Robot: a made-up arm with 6 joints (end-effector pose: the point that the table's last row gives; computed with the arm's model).
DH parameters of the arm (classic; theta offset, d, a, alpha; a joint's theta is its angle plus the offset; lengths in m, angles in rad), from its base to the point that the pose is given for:
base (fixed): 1.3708 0 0.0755 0
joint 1: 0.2 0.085 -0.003 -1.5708
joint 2: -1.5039 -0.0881 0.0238 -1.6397
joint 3: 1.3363 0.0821 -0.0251 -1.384
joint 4: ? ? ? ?
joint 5: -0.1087 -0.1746 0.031 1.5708
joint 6: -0.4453 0 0.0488 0
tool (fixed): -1.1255 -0.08 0 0
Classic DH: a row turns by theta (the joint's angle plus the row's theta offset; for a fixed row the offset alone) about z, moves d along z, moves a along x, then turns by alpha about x.
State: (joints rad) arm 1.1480 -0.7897 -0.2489 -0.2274 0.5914 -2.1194
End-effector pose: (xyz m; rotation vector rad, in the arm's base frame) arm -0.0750 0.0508 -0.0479 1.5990 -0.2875 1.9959
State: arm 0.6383 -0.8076 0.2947 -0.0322 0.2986 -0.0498
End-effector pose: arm -0.1044 -0.0225 -0.0361 -0.8239 1.2034 -2.1126
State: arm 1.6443 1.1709 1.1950 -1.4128 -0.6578 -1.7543
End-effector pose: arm 0.1928 0.1651 0.1797 1.1449 -1.0721 -1.6129
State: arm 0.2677 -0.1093 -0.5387 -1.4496 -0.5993 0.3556
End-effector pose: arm 0.2997 0.0160 0.2100 0.9723 -1.1764 -0.9575
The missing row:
joint 4: 1.5455 0.0465 0.1332 1.3279
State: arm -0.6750 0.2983 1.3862 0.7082 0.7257 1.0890
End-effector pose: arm 0.0382 0.2760 0.2338 0.5218 -0.7920 1.9662
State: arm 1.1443 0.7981 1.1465 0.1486 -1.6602 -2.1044
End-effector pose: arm -0.1038 0.0298 0.2852 -2.5039 1.5499 0.9932
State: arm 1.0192 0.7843 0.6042 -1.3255 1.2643 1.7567
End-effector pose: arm 0.1362 0.0723 0.0657 -1.0129 0.9376 0.0654
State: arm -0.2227 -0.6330 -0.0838 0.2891 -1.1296 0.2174
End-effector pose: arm -0.1513 0.0563 -0.0001 0.3829 0.5379 2.8483
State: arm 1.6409 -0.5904 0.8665 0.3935 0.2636 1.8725
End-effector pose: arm 0.0385 -0.0773 0.1469 -0.8928 0.8686 0.0123
